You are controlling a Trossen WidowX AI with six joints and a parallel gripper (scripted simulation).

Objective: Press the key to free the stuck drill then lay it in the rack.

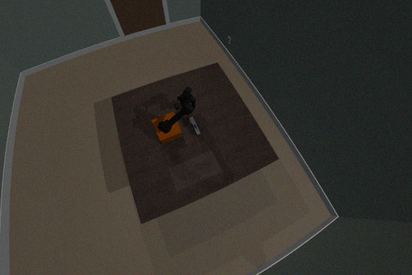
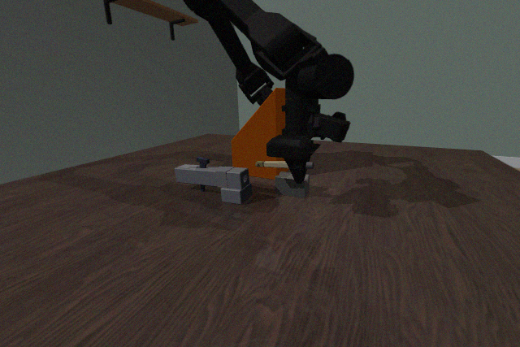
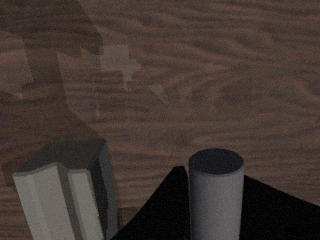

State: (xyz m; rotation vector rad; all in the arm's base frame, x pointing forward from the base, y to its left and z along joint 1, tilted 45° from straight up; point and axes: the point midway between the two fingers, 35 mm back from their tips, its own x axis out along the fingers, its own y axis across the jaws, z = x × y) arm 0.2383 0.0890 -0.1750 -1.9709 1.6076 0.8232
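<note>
The drill lies 1 cm ahead of my gripper tip, 4 cm to the right of it and 3 cm above it. Round my gripper tip: rack 6 cm behind, 5 cm to the right, 4 cm below; then dark key 4 cm ahead, 22 cm to the right; then grey housing 4 cm ahead, 20 cm to the right, 2 cm below.
</note>
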